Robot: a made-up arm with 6 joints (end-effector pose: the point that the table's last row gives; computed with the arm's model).
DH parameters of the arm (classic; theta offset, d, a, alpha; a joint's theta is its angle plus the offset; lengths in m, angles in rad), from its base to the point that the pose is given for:
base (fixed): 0.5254 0 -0.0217 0
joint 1: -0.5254 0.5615 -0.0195 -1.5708
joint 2: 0.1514 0 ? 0
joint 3: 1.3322 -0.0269 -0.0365 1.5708
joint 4: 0 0.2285 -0.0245 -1.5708
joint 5: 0 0.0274 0.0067 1.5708
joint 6: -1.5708 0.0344 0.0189 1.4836
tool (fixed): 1.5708 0.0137 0 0
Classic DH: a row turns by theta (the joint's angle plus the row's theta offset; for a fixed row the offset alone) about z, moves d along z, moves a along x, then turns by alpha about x.
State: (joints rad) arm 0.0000 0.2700 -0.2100 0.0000 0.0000 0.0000
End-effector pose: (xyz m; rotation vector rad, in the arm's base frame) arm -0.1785 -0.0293 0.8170 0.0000 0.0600 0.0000
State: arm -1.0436 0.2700 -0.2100 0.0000 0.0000 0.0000
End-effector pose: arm -0.1151 0.1179 0.8170 0.0313 0.0545 -1.0433
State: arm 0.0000 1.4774 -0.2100 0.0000 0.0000 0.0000
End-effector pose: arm 0.1507 -0.0293 0.7834 0.0000 1.2674 0.0000
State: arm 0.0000 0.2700 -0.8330 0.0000 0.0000 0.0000
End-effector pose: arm -0.2716 -0.0293 0.9558 0.0000 -0.5630 0.0000
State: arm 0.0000 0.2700 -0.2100 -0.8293 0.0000 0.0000
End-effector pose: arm -0.1781 -0.0089 0.8005 -0.8281 0.0565 -0.0474
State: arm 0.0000 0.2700 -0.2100 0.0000 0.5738 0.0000
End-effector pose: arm -0.1799 -0.0293 0.7965 0.0000 0.6338 0.0000
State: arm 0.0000 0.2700 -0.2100 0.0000 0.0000 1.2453
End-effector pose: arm -0.1778 -0.0294 0.7898 1.2434 0.0520 0.0712
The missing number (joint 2, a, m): -0.441
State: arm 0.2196 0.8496 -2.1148 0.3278 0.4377 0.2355
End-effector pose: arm -0.2560 -0.0895 1.1989 0.4993 -0.7467 0.5925
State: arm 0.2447 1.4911 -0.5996 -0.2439 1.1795 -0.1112
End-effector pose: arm 0.1863 0.0215 0.8413 -0.6147 2.0101 0.1886
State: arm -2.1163 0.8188 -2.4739 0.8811 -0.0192 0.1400
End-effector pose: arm 0.1362 0.3317 1.1751 -0.9593 -1.3330 -0.7349
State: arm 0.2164 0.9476 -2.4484 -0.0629 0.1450 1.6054
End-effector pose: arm -0.2637 -0.0779 1.2137 1.3319 -0.9546 1.3003
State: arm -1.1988 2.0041 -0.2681 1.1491 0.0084 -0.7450
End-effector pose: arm 0.0312 -0.2886 0.6601 1.3451 1.3313 -1.1678
